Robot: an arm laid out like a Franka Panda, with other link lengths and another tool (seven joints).
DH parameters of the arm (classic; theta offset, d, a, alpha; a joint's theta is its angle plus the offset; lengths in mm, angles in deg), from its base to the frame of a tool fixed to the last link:
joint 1: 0 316.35 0 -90
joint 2: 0 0 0 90
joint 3: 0 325.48 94.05 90
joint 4: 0 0 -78.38 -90
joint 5: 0 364.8 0 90
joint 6: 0 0 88 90
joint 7: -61 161.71 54.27 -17.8
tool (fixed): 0 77.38 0 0
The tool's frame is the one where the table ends.
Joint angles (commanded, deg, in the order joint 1, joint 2, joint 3, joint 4, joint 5, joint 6, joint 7), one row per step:
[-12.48 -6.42 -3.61 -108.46 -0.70 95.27 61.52]
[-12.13 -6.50 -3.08 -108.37 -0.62 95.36 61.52]
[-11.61 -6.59 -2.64 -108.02 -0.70 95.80 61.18]
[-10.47 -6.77 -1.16 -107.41 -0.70 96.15 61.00]
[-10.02 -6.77 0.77 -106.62 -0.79 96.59 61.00]
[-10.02 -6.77 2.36 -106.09 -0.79 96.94 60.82]
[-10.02 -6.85 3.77 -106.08 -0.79 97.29 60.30]
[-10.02 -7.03 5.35 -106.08 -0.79 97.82 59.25]
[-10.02 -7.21 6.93 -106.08 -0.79 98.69 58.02]
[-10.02 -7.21 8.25 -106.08 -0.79 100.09 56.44]
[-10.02 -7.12 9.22 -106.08 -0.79 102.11 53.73]
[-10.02 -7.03 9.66 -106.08 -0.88 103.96 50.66]
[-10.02 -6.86 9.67 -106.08 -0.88 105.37 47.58]
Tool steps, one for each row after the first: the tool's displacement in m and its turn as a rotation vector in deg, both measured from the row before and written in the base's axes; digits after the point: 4 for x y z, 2 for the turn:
[0.0034 0.0081 0.0017 -0.05 -0.26 0.86]
[0.0061 0.0079 0.0048 -0.31 -0.83 1.31]
[0.0106 0.0237 0.0078 -0.40 -1.08 2.79]
[0.0102 0.0215 0.0080 -0.53 -1.15 2.39]
[0.0067 0.0151 0.0055 -0.30 -0.84 1.77]
[0.0040 0.0142 0.0017 -0.20 -0.40 1.93]
[0.0046 0.0165 0.0029 -0.24 -0.65 2.63]
[0.0055 0.0168 0.0037 -0.26 -0.98 2.82]
[0.0074 0.0147 0.0034 -0.23 -1.32 2.93]
[0.0098 0.0126 0.0043 -0.24 -1.82 3.73]
[0.0085 0.0074 0.0042 -0.35 -1.64 3.58]
[0.0065 0.0033 0.0023 -0.27 -1.13 3.12]

